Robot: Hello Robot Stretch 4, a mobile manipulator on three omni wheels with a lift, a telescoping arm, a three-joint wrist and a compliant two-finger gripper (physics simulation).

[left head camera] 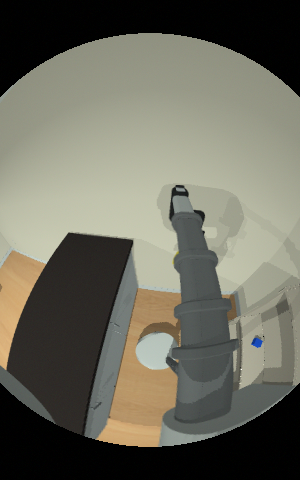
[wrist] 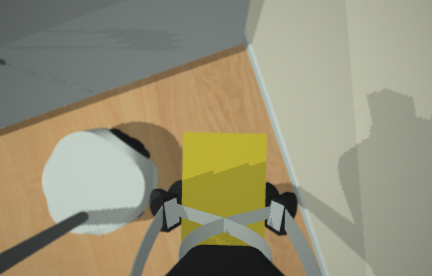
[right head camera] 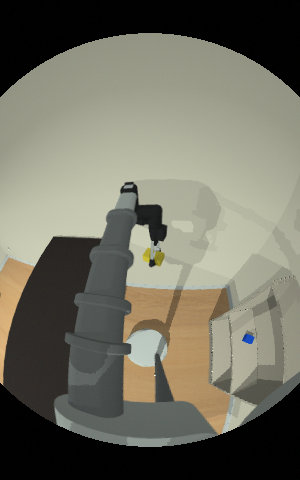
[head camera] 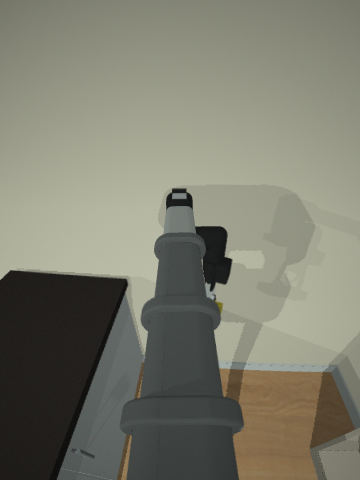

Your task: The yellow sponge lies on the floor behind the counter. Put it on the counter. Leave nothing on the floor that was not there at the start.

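Places are measured from the robot's base along level axes (x right, y ahead, z up), in millimetres.
Pixels of known places: gripper, fingertip midpoint: (wrist: 223, 197) (right head camera: 154, 259); robot's base, link origin: (left head camera: 156, 349) (right head camera: 146, 346).
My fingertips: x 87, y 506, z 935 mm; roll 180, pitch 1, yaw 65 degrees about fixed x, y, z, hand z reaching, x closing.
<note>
For each thing: its top centre in the pictures, then the offset to it from my fingertips. Level surfaces: height alone.
- yellow sponge, top centre: (wrist: 223, 200) (head camera: 205, 305) (right head camera: 153, 253) dz +48, dx -8, dy +4 mm
- counter, surface height: dz -52 mm
- wooden floor, surface height: dz -962 mm
- blue cube, top centre: (right head camera: 249, 338) (left head camera: 258, 341) dz -401, dx +753, dy -569 mm
The yellow sponge (head camera: 219, 306) (left head camera: 176, 258) (right head camera: 159, 258) (wrist: 225, 152) is between the two fingertips of my gripper (wrist: 223, 197) (right head camera: 153, 258), which is shut on it. Gripper and sponge are raised well above the floor, in front of the back wall. The arm hides most of the sponge in the head view and the left head view. The counter (head camera: 55, 360) (left head camera: 70, 310) (right head camera: 40, 310) has a dark top and grey sides. It stands to the left of the arm, and the sponge is off to its right. The counter's grey side (wrist: 150, 30) shows at the upper left in the wrist view.
The beige wall (head camera: 180, 100) (wrist: 310, 75) is close behind the gripper. My round white base (left head camera: 154, 352) (right head camera: 144, 345) (wrist: 95, 175) stands on the wooden floor (head camera: 270, 400) (wrist: 200, 95) beside the counter. A beige stepped unit at the right bears a blue cube (left head camera: 257, 342) (right head camera: 248, 338).
</note>
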